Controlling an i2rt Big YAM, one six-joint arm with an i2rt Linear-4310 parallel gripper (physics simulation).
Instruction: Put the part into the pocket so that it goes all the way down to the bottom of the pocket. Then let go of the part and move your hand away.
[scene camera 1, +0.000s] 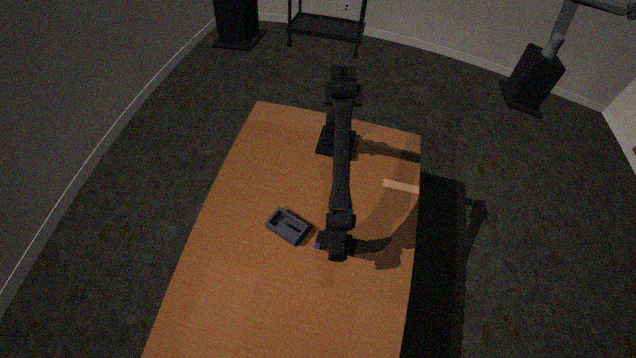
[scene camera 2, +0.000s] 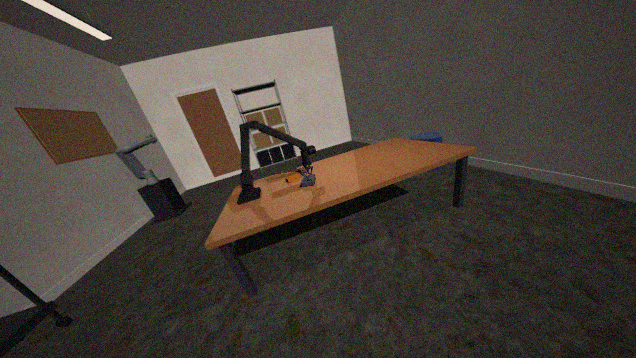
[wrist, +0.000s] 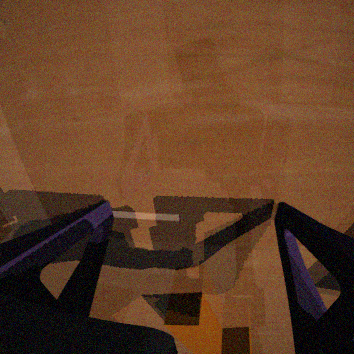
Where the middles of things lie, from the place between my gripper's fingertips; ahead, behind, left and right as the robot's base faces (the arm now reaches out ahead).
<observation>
Now: the grey-blue block with pocket (scene camera 1: 284, 224) 40 mm behind my hand, 200 mm to the right of it and 10 mm above it.
</observation>
